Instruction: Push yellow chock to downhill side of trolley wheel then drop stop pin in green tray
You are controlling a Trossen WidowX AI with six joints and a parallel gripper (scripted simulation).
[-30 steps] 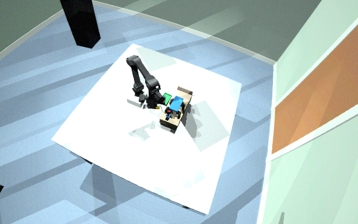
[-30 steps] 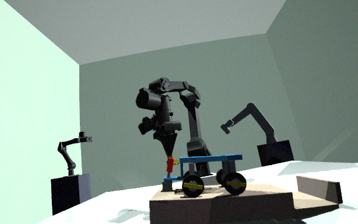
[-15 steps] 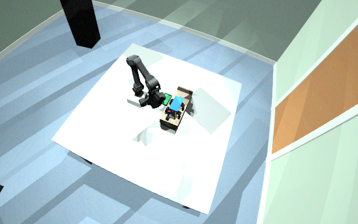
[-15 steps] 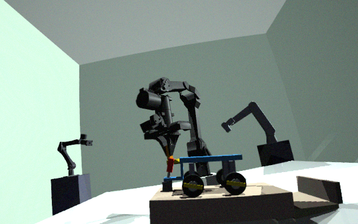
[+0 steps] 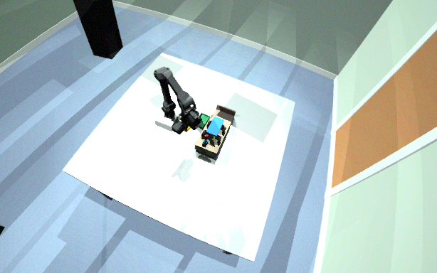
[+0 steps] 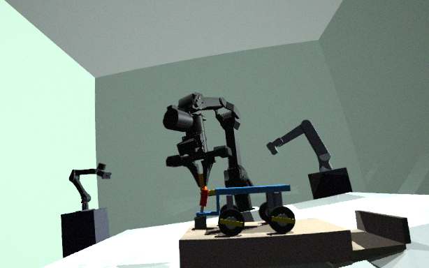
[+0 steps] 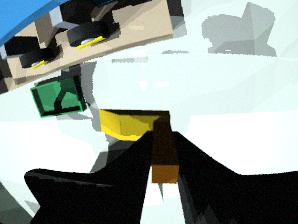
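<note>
The yellow chock is 20 mm to the left of my gripper tip, 10 mm below it and 10 mm ahead of it. Also, from my gripper tip: red-headed stop pin (130 mm ahead, 40 mm below, 10 mm to the right); trolley (170 mm ahead, 90 mm to the left, 60 mm below); dark end wall (350 mm to the left, 200 mm ahead, 150 mm below).
</note>
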